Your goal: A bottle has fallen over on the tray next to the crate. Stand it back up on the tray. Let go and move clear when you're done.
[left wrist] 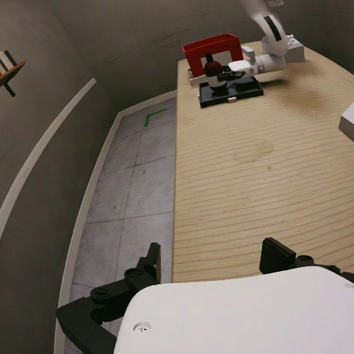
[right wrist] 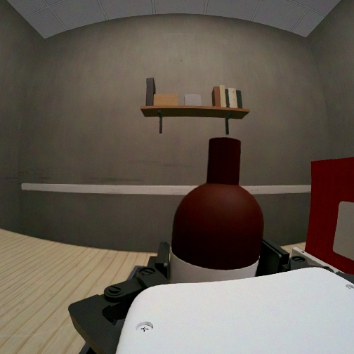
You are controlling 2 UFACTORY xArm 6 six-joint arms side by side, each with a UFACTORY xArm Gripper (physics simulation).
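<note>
The bottle (left wrist: pixel 213 69) (right wrist: pixel 218 225), dark red with a pale band and a narrow neck, stands upright over the left part of the black tray (left wrist: pixel 231 100). Its base appears to be at the tray surface; any small gap is too small to tell. My right gripper (left wrist: pixel 215 74) (right wrist: pixel 214 257) is shut on the bottle, with a finger on each side at the pale band. The lower part of the bottle is hidden in the right wrist view. My left gripper (left wrist: pixel 213 258) is open and empty, far from the tray at the near end of the table.
The red crate (left wrist: pixel 194 60) (right wrist: pixel 326 215) stands just behind the tray, close to the bottle. The wooden table (left wrist: pixel 240 200) has its left edge beside the tiled floor. A wall shelf (right wrist: pixel 195 111) holds books and boxes. A grey block (left wrist: pixel 348 122) stands at the right.
</note>
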